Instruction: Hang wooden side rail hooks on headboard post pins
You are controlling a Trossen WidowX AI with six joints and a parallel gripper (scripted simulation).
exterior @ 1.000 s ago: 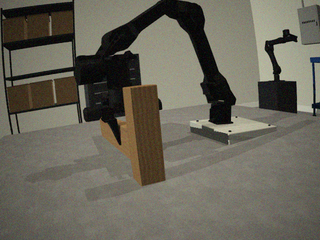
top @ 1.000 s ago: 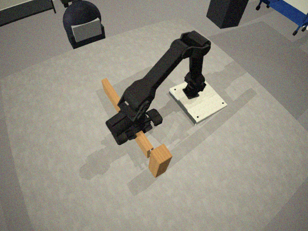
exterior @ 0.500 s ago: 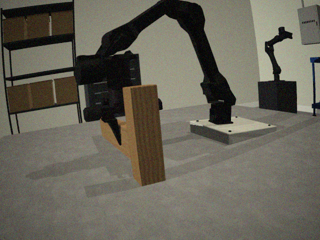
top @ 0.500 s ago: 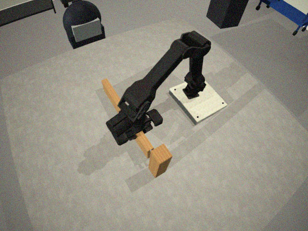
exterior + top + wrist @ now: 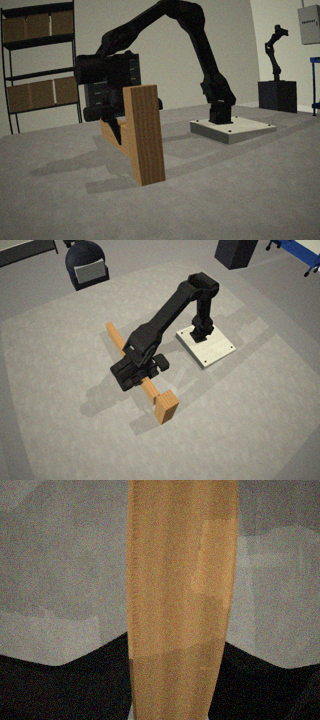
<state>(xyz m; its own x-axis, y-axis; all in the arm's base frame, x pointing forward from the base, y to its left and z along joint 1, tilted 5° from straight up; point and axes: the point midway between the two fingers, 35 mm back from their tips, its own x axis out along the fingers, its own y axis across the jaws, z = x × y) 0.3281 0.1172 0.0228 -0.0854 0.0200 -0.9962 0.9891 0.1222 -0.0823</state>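
Right now my gripper tip is 14 cm to the right of the headboard post, 4 cm below it and 2 cm past it.
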